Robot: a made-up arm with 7 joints.
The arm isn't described. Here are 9 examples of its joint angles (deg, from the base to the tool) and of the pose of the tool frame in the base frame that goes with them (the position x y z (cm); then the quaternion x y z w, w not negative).
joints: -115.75 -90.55 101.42 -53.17 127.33 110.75 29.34
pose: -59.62 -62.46 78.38 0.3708 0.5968 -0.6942 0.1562
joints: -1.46 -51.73 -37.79 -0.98 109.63 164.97 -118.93
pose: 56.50 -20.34 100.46 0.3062 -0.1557 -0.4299 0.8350
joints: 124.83 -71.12 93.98 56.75 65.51 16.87 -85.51
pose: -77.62 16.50 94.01 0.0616 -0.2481 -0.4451 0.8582
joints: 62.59 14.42 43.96 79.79 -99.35 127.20 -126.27
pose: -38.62 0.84 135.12 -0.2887 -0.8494 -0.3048 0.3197
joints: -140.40 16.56 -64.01 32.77 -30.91 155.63 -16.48
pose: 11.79 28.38 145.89 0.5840 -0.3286 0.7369 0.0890
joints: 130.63 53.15 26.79 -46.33 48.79 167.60 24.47
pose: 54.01 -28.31 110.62 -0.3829 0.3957 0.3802 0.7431
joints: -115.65 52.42 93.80 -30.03 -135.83 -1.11 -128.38
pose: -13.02 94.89 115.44 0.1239 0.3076 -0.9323 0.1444
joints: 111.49 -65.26 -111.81 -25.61 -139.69 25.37 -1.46
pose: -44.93 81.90 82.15 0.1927 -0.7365 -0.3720 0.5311
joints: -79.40 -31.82 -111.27 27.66 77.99 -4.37 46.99
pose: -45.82 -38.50 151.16 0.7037 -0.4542 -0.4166 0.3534
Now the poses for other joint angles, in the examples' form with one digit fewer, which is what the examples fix.
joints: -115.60 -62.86 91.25 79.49 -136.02 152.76 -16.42
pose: 1.1 -36.3 126.7 -0.503 0.089 0.022 0.859
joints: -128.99 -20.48 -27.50 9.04 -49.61 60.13 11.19
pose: -15.8 -15.8 167.6 -0.017 -0.062 -0.981 0.182
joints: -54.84 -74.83 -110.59 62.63 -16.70 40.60 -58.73
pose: 0.4 -83.3 122.8 -0.133 -0.637 0.686 0.327
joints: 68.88 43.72 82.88 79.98 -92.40 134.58 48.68
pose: -46.9 -43.9 109.7 0.463 0.415 -0.779 0.081
